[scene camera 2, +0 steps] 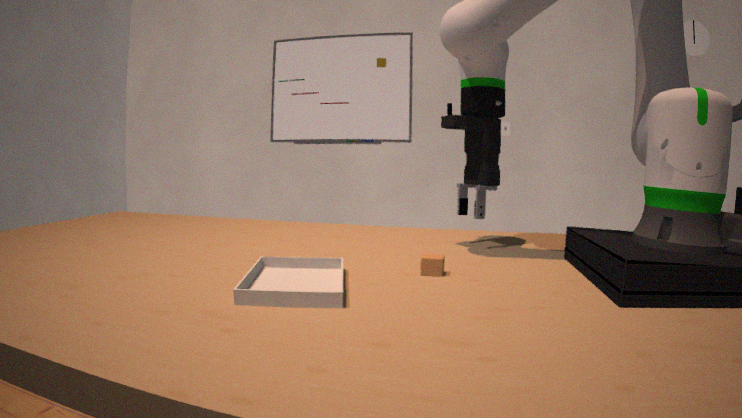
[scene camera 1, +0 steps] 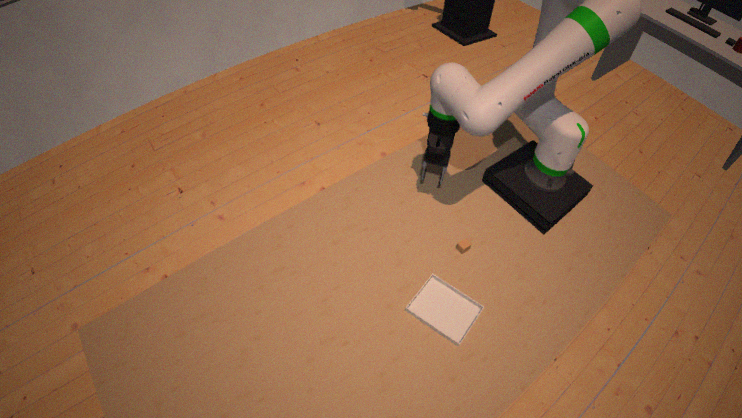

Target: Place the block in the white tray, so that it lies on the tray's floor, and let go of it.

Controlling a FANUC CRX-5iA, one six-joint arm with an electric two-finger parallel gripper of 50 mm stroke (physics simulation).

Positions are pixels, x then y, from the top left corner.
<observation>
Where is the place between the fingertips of my gripper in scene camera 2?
At 470, 216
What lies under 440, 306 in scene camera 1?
A white tray.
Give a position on a white tray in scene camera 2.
300, 282
</observation>
